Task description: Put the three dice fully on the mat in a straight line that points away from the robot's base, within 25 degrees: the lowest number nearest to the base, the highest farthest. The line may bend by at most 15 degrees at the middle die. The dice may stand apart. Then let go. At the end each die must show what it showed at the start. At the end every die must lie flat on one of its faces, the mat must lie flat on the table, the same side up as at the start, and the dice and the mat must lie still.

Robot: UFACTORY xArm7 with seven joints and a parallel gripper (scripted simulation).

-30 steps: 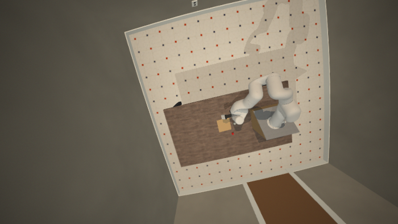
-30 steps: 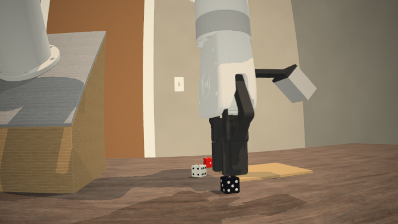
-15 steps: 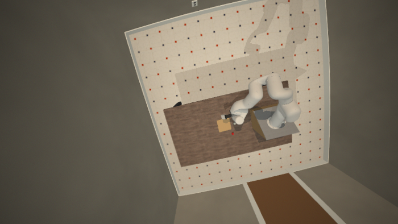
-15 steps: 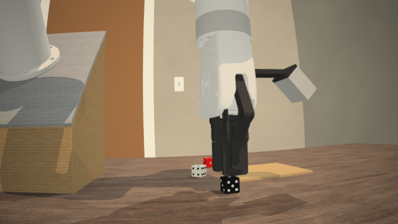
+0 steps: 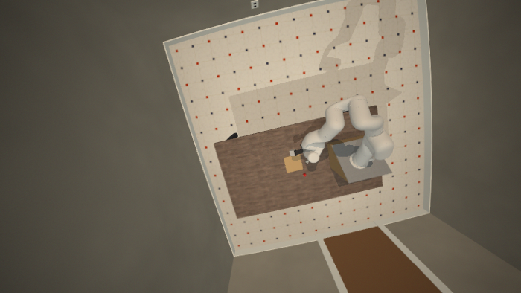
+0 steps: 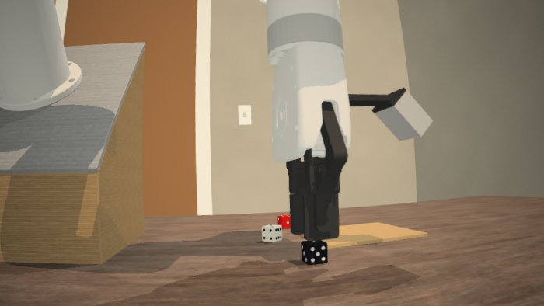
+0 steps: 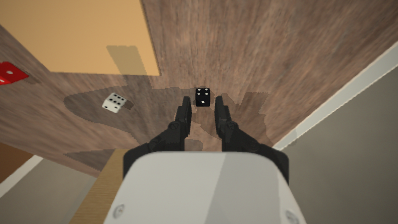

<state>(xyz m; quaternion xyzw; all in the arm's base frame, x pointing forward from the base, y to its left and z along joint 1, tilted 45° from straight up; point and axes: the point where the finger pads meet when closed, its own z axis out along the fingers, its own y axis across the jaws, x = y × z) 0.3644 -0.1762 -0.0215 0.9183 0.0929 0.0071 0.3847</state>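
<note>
Now: the tan mat 140 mm to the left of my hand, 80 mm ahead of it and 40 mm below it. Round my hand: red die 250 mm to the left, 40 mm below.
</note>
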